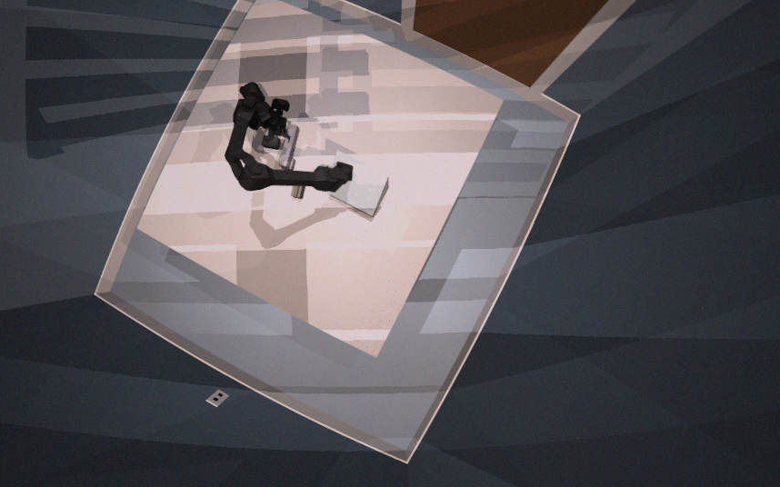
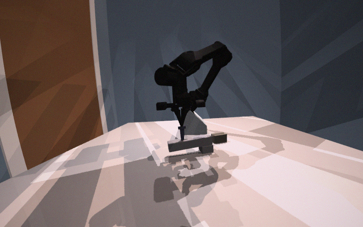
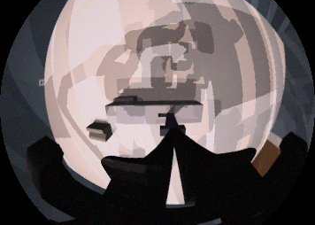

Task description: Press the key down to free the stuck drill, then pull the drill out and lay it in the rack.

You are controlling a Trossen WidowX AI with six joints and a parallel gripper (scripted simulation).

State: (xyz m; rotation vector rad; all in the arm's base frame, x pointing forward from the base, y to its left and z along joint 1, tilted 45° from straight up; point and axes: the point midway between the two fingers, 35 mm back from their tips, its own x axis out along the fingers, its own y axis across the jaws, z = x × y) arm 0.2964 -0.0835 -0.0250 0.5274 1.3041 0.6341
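Now: gripper tip 30 mm above the dark blue t-shaped key. Round my gripper tip: brass-coloured drill (10 mm behind, 60 mm to the left, 70 mm below); then dark block (100 mm behind, 190 mm to the left, 100 mm below).
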